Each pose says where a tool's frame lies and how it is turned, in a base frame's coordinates. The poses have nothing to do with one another.
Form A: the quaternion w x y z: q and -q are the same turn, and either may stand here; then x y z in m.
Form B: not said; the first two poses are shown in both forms.
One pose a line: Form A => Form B
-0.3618 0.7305 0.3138 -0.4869 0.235 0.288 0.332 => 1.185 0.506 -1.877 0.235 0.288 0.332
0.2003 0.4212 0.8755 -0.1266 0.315 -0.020 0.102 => 2.259 0.475 -3.082 0.315 -0.020 0.102
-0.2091 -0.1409 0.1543 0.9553 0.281 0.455 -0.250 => -2.672 0.206 0.370 0.281 0.455 -0.250
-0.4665 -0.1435 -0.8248 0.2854 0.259 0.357 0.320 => -3.085 1.019 -2.444 0.259 0.357 0.320
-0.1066 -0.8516 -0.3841 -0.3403 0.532 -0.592 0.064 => 0.994 -0.521 2.605 0.532 -0.592 0.064
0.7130 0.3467 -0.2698 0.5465 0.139 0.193 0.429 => 1.161 -0.869 0.314 0.139 0.193 0.429
